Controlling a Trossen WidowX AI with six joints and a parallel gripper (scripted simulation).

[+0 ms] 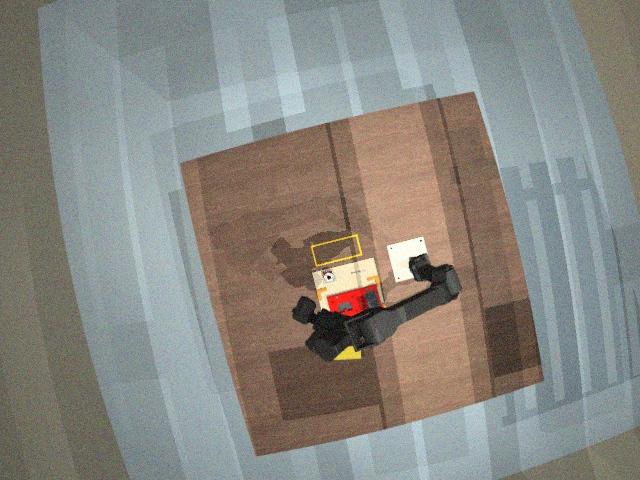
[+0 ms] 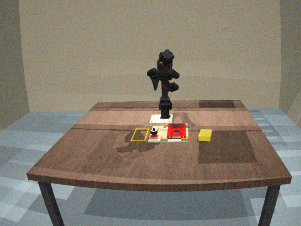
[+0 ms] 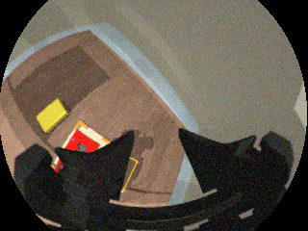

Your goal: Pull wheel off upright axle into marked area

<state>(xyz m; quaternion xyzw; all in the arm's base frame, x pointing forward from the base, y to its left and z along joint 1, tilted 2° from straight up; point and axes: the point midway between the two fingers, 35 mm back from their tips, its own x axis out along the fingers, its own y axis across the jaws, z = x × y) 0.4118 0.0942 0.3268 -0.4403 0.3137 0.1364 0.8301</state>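
Right now the wheel is 90 mm behind my gripper tip, 70 mm to the right of it and 250 mm below it. From my gripper tip the other things lie so: yellow block (150 mm behind, 220 mm to the left, 280 mm below); then upright axle (100 mm behind, 70 mm to the right, 260 mm below).
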